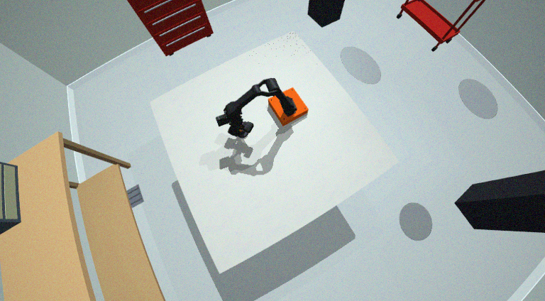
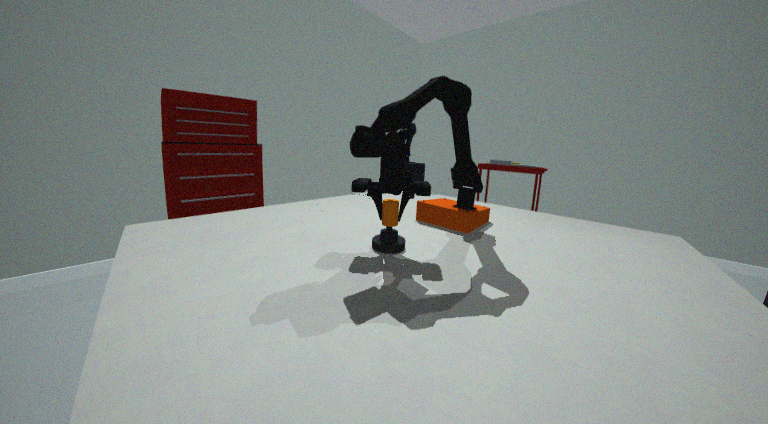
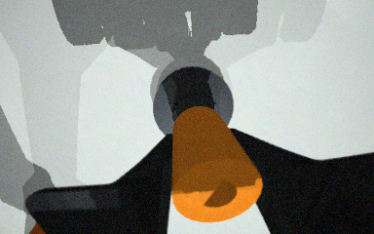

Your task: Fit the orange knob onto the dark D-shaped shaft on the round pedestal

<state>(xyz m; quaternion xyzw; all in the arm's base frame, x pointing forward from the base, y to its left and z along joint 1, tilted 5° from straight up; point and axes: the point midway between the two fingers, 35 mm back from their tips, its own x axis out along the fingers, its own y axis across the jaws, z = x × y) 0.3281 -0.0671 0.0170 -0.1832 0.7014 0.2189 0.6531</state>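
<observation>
The orange knob lies 2 cm above my gripper tip. The rest, counted from my gripper tip: pedestal: 4 cm below.
</observation>
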